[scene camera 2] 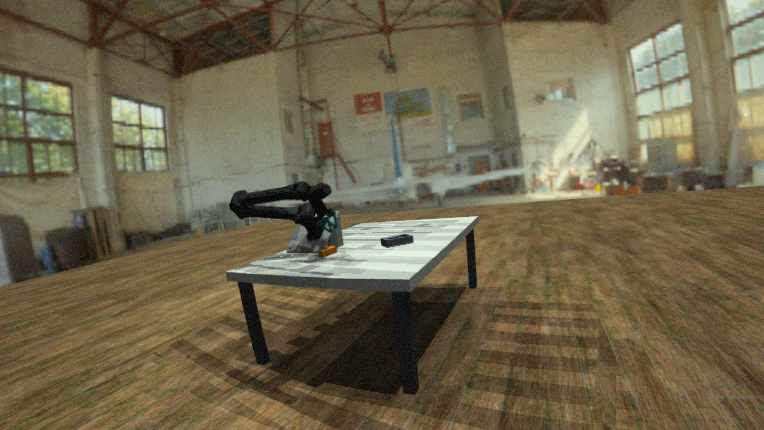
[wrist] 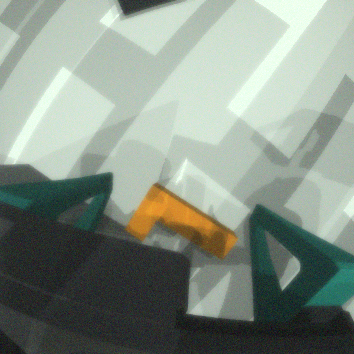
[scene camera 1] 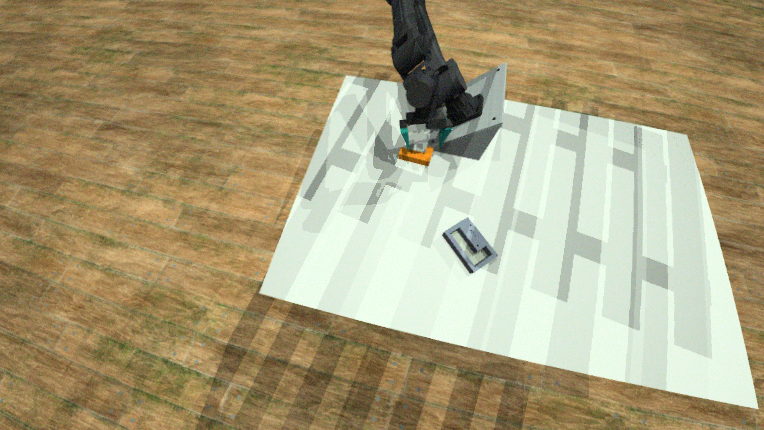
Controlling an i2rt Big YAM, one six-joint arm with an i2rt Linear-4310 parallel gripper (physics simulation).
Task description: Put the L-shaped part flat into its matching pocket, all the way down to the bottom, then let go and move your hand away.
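Frame: origin at the arm's base, x ahead, y left, z up, level; millimetres.
Where they show: gripper, between the fingertips: [scene camera 2: 333, 230] [wrist: 183, 196] [scene camera 1: 424, 148]; arm's base, origin of its link: [scene camera 2: 316, 230] [scene camera 1: 465, 113].
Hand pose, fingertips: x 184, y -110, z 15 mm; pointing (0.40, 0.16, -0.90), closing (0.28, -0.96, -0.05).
Each offset is from my fingertips to the top centre of the thing. "*": to the spot under its first point. Level surfaces: height alone.
The orange L-shaped part @(86 mm down, 51 mm back, 23 mm right) [scene camera 1: 414, 156] [scene camera 2: 327, 251] [wrist: 192, 220] lies flat on the table near the robot's base. In the wrist view its long arm slants down to the right and its short arm points down to the left. My gripper [scene camera 1: 425, 141] [scene camera 2: 329, 223] [wrist: 183, 196] is open and empty, with teal fingers. It hangs above the part, which shows between the fingertips in the wrist view. The dark grey block with the L-shaped pocket @(80 mm down, 235 mm ahead, 195 mm left) [scene camera 1: 470, 229] [scene camera 2: 397, 240] lies apart from the part, turned at an angle. The pocket is empty. The block's dark corner @(* 112 mm down, 177 mm ahead, 155 mm left) [wrist: 145, 6] shows at the wrist view's top edge.
The white table @(116 mm down) [scene camera 1: 342, 288] [scene camera 2: 342, 272] carries the arm, the part and the block. A grey slanted base plate [scene camera 1: 490, 96] stands close beside the gripper at the table's back. Shadows of the arm and broad stripes cross the table top.
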